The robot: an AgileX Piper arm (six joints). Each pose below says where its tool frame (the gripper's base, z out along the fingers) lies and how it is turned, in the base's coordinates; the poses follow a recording.
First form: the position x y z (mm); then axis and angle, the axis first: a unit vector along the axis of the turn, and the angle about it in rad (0 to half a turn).
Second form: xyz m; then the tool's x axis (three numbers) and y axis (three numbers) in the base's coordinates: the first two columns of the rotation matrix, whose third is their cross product. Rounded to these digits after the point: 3 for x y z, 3 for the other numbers.
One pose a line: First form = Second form
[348 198 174 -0.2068 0.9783 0.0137 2.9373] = [0.348 0.198 0.174 -0.895 -0.398 -0.204 -0.403 0.915 -0.015]
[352 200 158 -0.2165 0.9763 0.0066 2.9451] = [0.352 0.200 0.158 -0.888 -0.417 -0.193 -0.420 0.907 -0.030]
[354 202 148 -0.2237 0.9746 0.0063 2.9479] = [0.354 0.202 0.148 -0.882 -0.431 -0.190 -0.433 0.901 -0.031]
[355 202 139 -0.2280 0.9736 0.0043 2.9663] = [0.355 0.202 0.139 -0.881 -0.440 -0.172 -0.441 0.897 -0.031]
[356 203 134 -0.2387 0.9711 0.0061 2.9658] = [0.356 0.203 0.134 -0.872 -0.459 -0.173 -0.461 0.887 -0.030]
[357 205 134 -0.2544 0.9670 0.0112 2.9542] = [0.357 0.205 0.134 -0.854 -0.486 -0.186 -0.490 0.871 -0.026]
